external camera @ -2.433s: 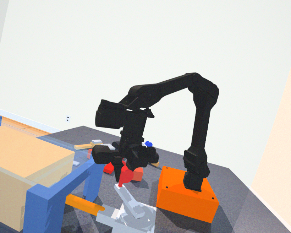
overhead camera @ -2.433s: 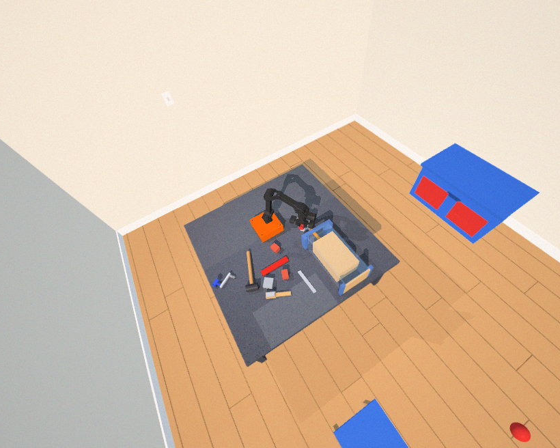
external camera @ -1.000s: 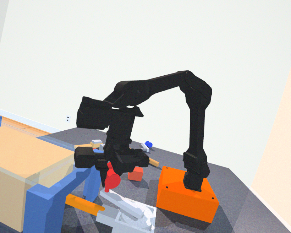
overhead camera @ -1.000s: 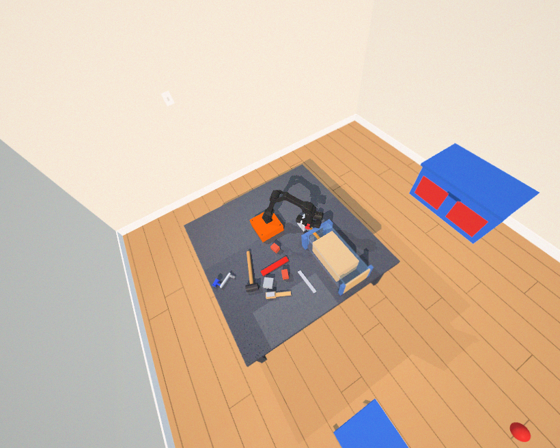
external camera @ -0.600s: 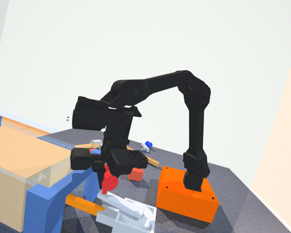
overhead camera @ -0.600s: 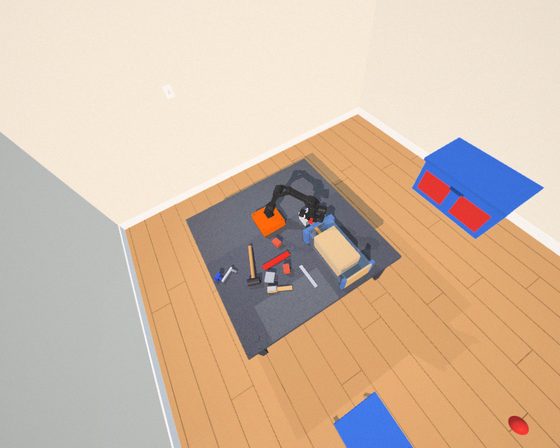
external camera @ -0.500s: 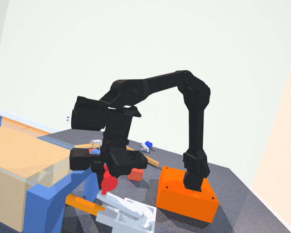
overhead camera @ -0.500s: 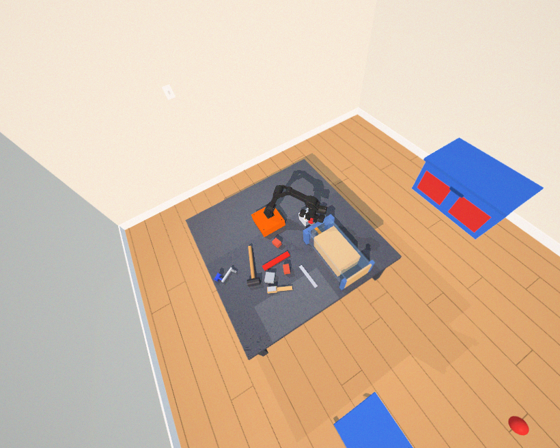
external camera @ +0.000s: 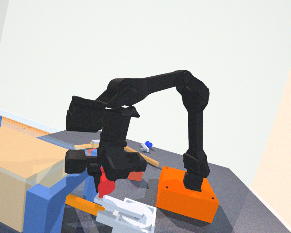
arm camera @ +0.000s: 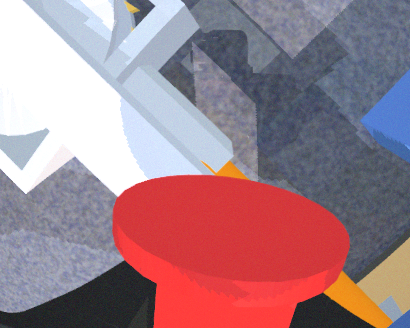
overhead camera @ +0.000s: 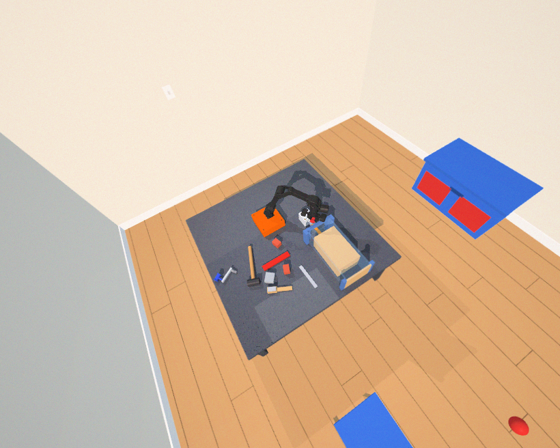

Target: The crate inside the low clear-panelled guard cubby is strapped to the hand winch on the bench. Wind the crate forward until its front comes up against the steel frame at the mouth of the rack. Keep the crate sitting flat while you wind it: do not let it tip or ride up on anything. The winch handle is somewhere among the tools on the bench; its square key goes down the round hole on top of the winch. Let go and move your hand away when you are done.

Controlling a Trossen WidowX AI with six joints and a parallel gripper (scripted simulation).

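My gripper tip is now 40 mm past the winch handle and 10 mm above it. From my gripper tip the other things lie so: blue frame: 60 mm ahead, 10 mm below; white winch: 120 mm behind, 10 mm to the right, 80 mm below; red knob: 20 mm above.
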